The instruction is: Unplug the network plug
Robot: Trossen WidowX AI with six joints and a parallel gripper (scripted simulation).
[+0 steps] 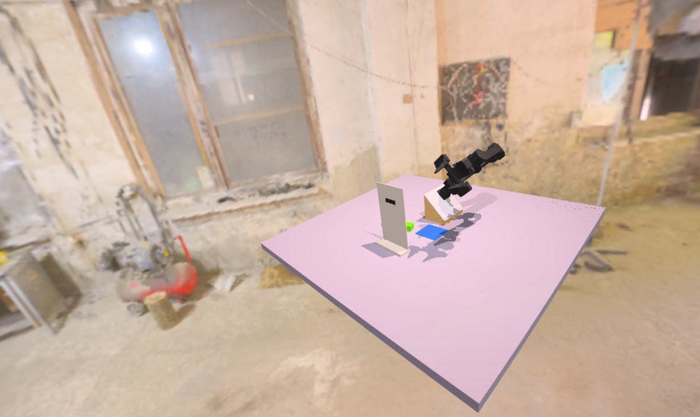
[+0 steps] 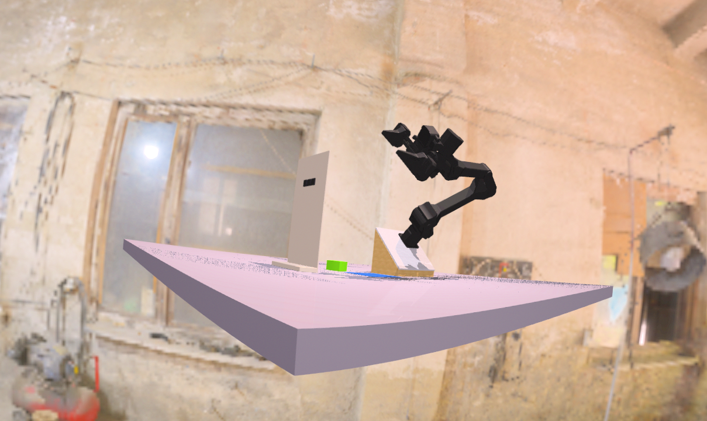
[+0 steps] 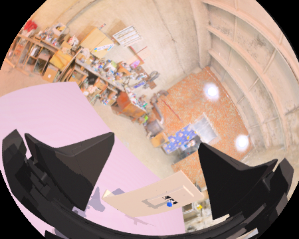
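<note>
My gripper tip is now 210 mm to the left of the grey plug, 110 mm above it and 60 mm short of it. The rest, counted from my gripper tip: beige upright panel: 220 mm to the right, 200 mm below, 80 mm ahead.
</note>
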